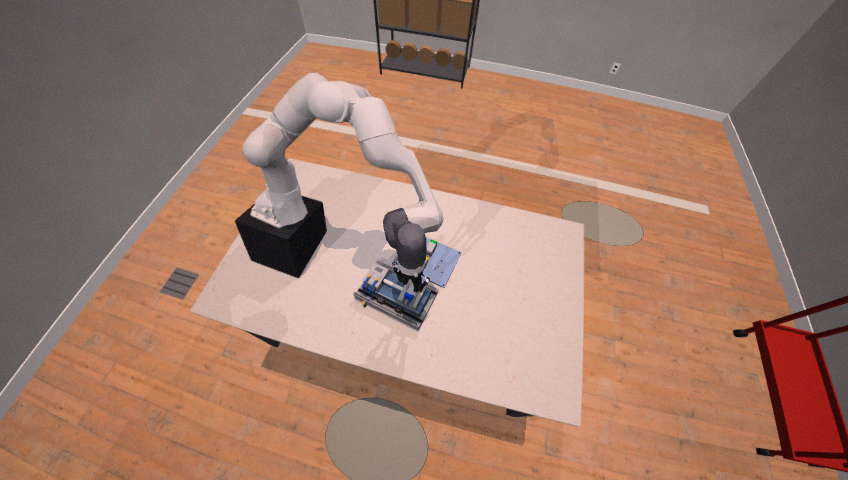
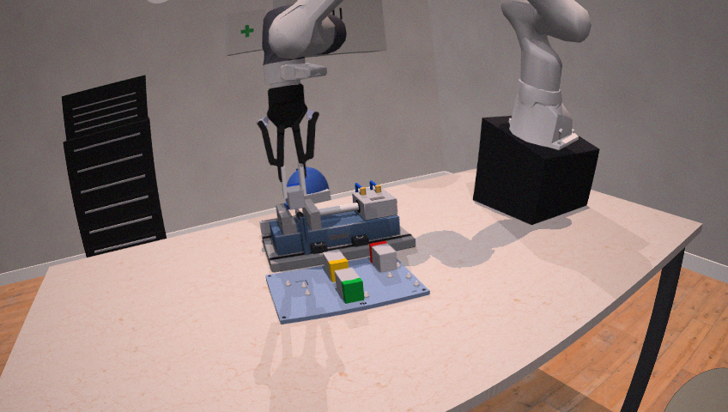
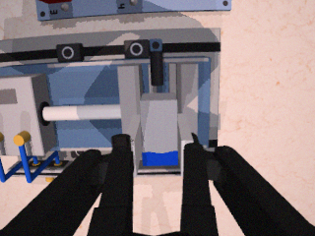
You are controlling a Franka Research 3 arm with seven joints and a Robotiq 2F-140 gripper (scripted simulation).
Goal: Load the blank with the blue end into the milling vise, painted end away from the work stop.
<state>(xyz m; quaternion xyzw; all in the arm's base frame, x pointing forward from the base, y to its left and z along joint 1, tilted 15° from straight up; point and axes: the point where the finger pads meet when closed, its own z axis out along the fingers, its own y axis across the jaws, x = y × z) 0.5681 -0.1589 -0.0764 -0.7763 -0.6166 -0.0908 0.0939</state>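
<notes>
Now: hand 30 mm above the blue-ended blank. From my hand the other things lie so: moving jaw (80 mm below, 30 mm behind, 10 mm to the left); black work stop rod (60 mm below, 50 mm to the left, 10 mm ahead); fixed jaw (80 mm below, 30 mm ahead).
</notes>
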